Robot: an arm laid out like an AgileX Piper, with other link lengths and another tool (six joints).
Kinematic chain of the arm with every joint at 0, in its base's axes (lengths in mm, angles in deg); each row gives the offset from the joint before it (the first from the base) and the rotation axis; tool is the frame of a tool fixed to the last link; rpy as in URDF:
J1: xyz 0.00 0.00 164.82 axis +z
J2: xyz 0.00 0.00 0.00 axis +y
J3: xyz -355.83 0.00 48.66 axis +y
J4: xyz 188.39 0.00 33.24 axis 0.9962 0 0.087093
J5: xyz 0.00 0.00 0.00 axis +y
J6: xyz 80.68 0.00 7.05 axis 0.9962 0 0.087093
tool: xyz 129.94 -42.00 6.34 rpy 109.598 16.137 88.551
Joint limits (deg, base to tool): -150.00..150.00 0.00..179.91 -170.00..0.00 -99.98..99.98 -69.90..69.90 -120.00..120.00
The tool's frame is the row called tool.
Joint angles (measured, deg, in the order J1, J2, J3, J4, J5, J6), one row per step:
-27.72, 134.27, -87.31, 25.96, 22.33, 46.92
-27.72, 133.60, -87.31, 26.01, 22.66, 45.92
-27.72, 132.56, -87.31, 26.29, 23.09, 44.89
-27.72, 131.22, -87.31, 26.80, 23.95, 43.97
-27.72, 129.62, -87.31, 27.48, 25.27, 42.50
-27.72, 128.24, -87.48, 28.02, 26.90, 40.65
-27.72, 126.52, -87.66, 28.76, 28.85, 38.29
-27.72, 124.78, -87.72, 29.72, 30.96, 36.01
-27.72, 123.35, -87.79, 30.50, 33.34, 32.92
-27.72, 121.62, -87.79, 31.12, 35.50, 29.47
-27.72, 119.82, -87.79, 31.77, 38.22, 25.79
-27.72, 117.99, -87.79, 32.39, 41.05, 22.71
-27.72, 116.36, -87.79, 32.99, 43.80, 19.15
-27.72, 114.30, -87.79, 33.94, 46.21, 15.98
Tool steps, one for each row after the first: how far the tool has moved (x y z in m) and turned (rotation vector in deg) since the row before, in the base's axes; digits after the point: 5 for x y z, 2 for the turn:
0.00013, -0.00024, 0.00552, -0.54, -0.33, 0.95
0.00062, 0.00015, 0.00873, -0.52, -0.67, 0.85
0.00015, 0.00170, 0.01103, -0.17, -0.74, 0.76
-0.00069, 0.00288, 0.01289, -0.16, -0.71, 1.31
-0.00123, 0.00311, 0.01129, -0.24, -0.42, 1.86
-0.00167, 0.00402, 0.01401, -0.35, -0.62, 2.33
-0.00253, 0.00545, 0.01361, -0.02, -0.57, 2.25
-0.00364, 0.00553, 0.01065, -0.31, -0.14, 3.19
-0.00376, 0.00466, 0.01290, -0.90, -0.51, 3.52
-0.00518, 0.00633, 0.01294, -0.72, -0.34, 3.99
-0.00579, 0.00723, 0.01297, -0.38, -0.34, 3.62
-0.00571, 0.00676, 0.01133, -0.64, -0.36, 4.03
-0.00495, 0.00726, 0.01514, -0.57, -1.15, 3.45

